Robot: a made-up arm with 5 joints.
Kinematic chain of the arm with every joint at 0, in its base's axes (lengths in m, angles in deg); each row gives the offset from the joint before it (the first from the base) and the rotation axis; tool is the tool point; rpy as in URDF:
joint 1: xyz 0 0 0.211 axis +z
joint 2: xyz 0 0 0 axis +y
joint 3: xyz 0.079 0 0.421 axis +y
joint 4: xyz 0.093 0 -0.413 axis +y
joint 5: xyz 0.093 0 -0.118 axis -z
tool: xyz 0 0 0 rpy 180 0 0
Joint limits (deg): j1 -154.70..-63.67 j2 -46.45..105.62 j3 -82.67..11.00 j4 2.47..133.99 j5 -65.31..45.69
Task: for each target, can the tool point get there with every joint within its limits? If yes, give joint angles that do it. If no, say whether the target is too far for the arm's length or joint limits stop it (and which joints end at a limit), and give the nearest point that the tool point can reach.
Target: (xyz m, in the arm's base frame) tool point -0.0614 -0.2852 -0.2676
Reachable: yes | joints -102.15 72.10 -55.13 63.81 -32.26
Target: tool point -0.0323 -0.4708 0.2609
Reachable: yes | joints -93.92 -5.19 -33.04 33.35 2.24
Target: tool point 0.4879 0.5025 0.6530
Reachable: no: joint limits stop it (at a limit: joint 2, joint 3) | nearest point 0.1009 0.1039 0.2163 | short by 0.707 m
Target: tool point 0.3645 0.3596 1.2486
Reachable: no: too far | nearest point 0.0223 -0.0450 1.0361 | short by 0.571 m
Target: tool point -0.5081 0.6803 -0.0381
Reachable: no: joint limits stop it (at a limit: joint 1, joint 2) | nearest point -0.0837 0.1691 -0.0065 | short by 0.665 m
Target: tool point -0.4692 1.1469 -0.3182
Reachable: no: too far | nearest point -0.0671 0.1640 -0.0959 | short by 1.085 m
